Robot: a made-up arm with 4 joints.
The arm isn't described. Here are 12 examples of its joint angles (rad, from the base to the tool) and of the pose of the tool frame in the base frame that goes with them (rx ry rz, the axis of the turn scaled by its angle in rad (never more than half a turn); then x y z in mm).
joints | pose
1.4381 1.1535 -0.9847 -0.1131 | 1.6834 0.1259 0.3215 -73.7 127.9 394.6
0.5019 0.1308 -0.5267 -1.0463 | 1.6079 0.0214 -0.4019 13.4 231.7 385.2
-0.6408 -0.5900 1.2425 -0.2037 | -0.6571 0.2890 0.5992 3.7 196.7 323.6
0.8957 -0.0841 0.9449 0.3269 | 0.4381 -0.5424 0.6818 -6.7 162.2 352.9
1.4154 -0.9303 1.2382 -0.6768 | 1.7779 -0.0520 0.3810 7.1 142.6 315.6
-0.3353 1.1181 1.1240 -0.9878 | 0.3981 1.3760 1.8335 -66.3 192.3 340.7
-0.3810 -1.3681 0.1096 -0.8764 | 0.2607 -0.7634 -0.9394 63.1 168.0 344.1
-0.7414 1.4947 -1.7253 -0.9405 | 0.3064 0.1515 -0.4734 -78.0 276.9 287.7
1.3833 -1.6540 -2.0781 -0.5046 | 0.3876 -0.6427 2.5489 16.4 88.2 213.0
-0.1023 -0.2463 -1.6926 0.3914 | -0.1919 0.2243 -1.9095 66.1 207.1 346.1
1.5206 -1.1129 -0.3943 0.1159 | 1.0178 1.0145 -1.2111 65.8 130.4 296.8
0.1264 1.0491 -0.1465 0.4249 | -0.1072 -0.1464 0.8819 -73.6 218.1 364.6
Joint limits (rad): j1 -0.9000..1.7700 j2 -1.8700..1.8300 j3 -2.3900..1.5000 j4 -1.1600..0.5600
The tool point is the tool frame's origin. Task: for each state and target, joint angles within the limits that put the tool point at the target. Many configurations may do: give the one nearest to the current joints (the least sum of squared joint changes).
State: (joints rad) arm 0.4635 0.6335 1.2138 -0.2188
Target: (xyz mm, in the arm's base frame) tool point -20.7 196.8 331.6
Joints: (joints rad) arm -0.2664 0.2949 1.4701 -0.2955
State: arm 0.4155 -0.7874 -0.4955 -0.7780
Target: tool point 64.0 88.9 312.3
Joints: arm 0.5403 -1.6253 -0.5612 -0.6096
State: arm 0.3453 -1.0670 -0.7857 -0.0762
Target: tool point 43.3 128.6 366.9
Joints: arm -0.2939 -1.7720 -0.1458 0.2882
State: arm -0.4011 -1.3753 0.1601 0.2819
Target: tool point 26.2 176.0 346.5
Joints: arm -0.5603 -1.3511 0.7775 0.3860
